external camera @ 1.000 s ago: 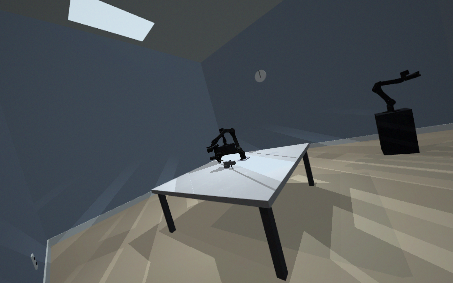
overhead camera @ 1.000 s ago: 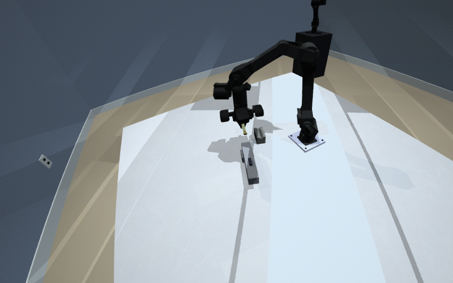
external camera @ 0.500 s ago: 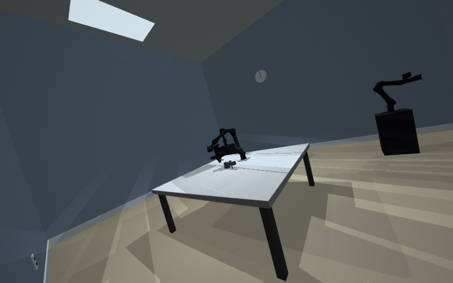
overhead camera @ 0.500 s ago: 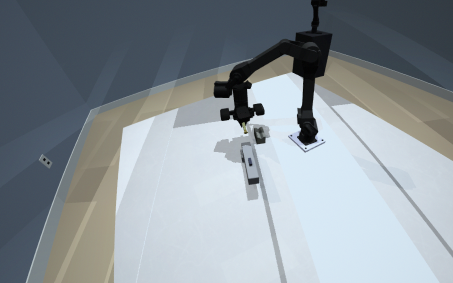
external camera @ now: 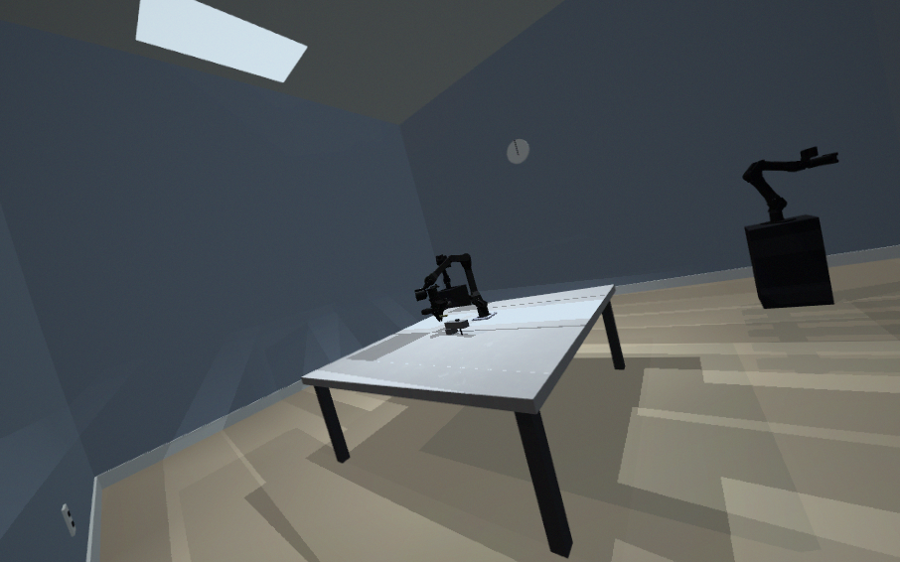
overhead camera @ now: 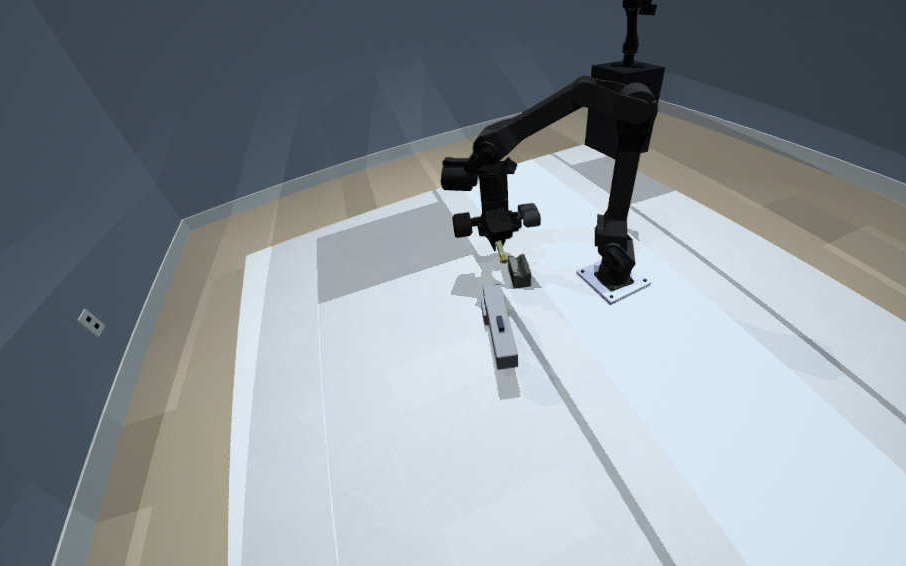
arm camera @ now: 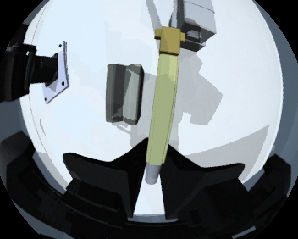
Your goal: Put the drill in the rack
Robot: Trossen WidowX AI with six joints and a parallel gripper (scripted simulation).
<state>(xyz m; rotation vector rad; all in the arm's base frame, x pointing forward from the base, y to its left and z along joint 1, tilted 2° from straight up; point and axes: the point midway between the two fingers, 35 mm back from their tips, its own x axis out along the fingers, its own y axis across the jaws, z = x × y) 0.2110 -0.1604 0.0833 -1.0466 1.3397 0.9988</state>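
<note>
The drill lies 40 mm to the left of my gripper tip, 30 mm above it and 10 mm ahead of it. Round my gripper tip: grey rack 60 mm to the left, 30 mm below, 30 mm behind; dark piece 230 mm to the left, 90 mm ahead.
</note>
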